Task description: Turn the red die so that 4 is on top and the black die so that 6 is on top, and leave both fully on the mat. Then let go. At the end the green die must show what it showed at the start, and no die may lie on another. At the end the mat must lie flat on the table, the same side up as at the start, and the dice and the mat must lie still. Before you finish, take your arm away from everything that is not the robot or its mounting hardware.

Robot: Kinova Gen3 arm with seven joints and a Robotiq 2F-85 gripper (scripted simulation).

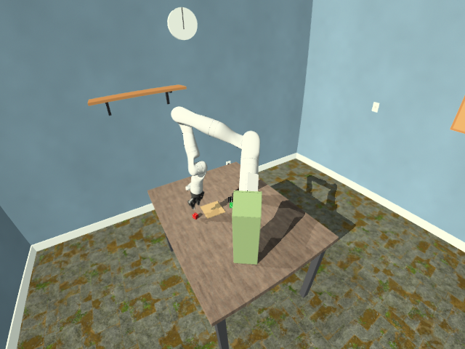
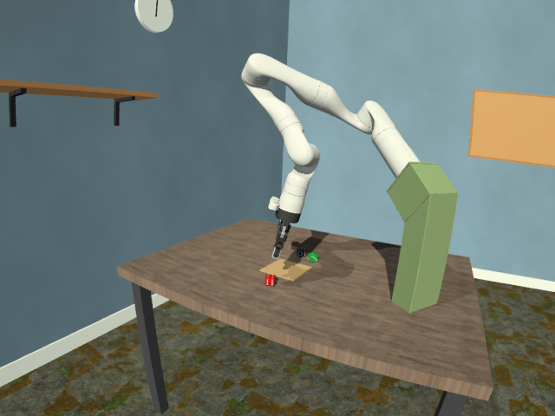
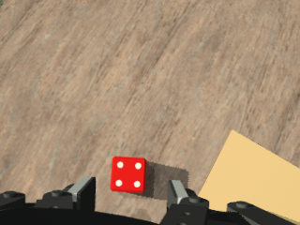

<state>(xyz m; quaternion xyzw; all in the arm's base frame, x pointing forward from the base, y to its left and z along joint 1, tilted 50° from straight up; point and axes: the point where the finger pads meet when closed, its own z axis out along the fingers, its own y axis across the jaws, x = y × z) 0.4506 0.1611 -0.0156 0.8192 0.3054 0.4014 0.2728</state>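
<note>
Right now the red die is 10 mm ahead of my hand, 10 mm to the left of it and 100 mm below it. The rest, counted from my hand: black die (40 mm ahead, 280 mm to the right, 100 mm below); then tan mat (20 mm ahead, 130 mm to the right, 120 mm below); then green die (30 mm behind, 260 mm to the right, 100 mm below).
</note>
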